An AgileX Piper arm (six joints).
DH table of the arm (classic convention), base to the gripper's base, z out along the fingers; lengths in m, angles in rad. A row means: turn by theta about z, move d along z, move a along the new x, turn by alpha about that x. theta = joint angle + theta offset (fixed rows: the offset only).
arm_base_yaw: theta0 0  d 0.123  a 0  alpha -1.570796
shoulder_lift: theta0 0.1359  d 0  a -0.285  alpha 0
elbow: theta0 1.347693  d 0  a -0.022  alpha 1.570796
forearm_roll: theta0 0  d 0.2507  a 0  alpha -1.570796
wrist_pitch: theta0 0  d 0  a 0  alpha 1.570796
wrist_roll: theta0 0  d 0.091  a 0  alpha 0
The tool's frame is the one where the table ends.
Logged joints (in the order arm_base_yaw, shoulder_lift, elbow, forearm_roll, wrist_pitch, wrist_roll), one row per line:
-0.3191, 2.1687, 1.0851, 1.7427, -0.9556, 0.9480
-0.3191, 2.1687, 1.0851, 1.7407, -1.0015, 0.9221
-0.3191, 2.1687, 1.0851, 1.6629, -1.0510, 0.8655
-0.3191, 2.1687, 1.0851, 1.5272, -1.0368, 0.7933
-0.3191, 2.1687, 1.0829, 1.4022, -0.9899, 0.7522
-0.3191, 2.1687, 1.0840, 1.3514, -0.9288, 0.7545
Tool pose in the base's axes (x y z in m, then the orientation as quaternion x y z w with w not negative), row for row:
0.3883, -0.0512, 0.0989, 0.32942, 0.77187, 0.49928, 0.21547
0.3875, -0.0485, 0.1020, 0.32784, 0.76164, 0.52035, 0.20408
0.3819, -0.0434, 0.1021, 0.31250, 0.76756, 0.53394, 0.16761
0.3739, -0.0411, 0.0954, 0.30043, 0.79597, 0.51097, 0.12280
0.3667, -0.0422, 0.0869, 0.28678, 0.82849, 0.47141, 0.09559
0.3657, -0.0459, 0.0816, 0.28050, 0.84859, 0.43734, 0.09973
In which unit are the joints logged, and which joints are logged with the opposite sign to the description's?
The joints are logged in radians. Opposite sign: elbow, wrist_pitch, wrist_roll.
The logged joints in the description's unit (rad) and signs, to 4 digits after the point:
-0.3191, 2.1687, -1.0851, 1.7427, 0.9556, -0.9480
-0.3191, 2.1687, -1.0851, 1.7407, 1.0015, -0.9221
-0.3191, 2.1687, -1.0851, 1.6629, 1.0510, -0.8655
-0.3191, 2.1687, -1.0851, 1.5272, 1.0368, -0.7933
-0.3191, 2.1687, -1.0829, 1.4022, 0.9899, -0.7522
-0.3191, 2.1687, -1.0840, 1.3514, 0.9288, -0.7545

